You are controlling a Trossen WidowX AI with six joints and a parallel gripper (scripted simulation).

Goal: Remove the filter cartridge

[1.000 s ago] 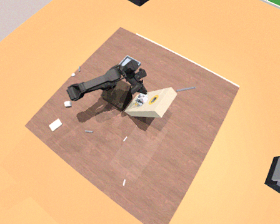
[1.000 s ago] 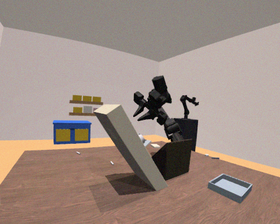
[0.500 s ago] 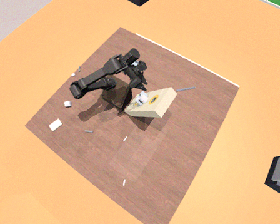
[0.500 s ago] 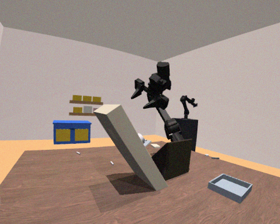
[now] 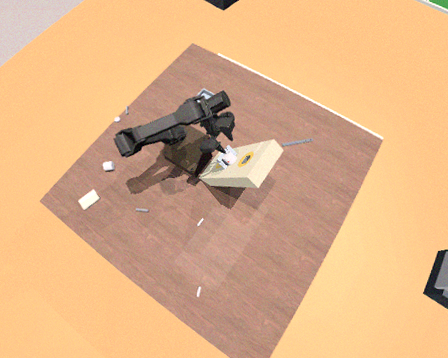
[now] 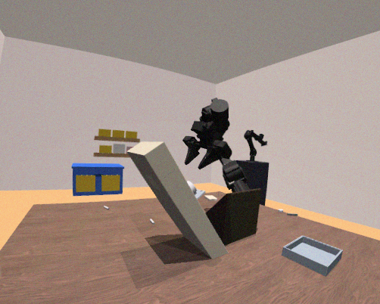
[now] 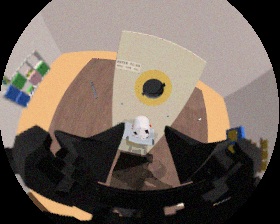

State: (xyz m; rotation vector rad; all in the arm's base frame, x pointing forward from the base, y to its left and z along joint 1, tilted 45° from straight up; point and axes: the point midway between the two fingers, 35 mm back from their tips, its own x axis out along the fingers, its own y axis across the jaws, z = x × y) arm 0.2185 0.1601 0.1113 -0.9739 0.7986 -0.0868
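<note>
My gripper tip is 80 mm above the round filter cartridge and 10 mm short of it. Also, from my gripper tip: cream block: 560 mm to the right, 420 mm behind, 290 mm below; grey tray: 370 mm behind, 280 mm below, 230 mm to the left.
</note>
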